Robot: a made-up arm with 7 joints.
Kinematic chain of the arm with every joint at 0, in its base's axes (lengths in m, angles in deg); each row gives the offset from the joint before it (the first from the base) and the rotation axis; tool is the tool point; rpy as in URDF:
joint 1: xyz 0 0 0.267 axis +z
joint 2: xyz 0 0 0 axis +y
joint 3: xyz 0 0 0.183 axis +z
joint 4: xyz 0.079 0 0 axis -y
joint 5: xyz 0.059 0 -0.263 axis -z
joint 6: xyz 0 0 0 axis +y
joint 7: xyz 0.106 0 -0.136 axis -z
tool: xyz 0 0 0 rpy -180 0 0
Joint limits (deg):
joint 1: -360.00..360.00
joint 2: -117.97..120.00
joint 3: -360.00..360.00
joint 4: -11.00..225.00
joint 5: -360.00..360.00
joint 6: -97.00..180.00
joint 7: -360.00..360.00
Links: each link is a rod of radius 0.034 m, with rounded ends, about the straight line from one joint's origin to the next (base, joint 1, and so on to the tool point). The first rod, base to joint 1, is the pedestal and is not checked.
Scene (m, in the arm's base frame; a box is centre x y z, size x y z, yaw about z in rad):
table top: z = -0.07
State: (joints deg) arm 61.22 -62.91 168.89 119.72 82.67 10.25 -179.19
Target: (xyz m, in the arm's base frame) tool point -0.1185 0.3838 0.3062
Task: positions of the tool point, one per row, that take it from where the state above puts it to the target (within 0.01 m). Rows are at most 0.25 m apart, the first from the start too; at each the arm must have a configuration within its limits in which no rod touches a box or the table.
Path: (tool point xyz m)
1: -0.5170 -0.2281 0.1186
2: -0.5347 -0.0015 0.1392
3: -0.4575 0.2039 0.1859
4: -0.3047 0.3416 0.2465
5: -0.1185 0.3838 0.3062

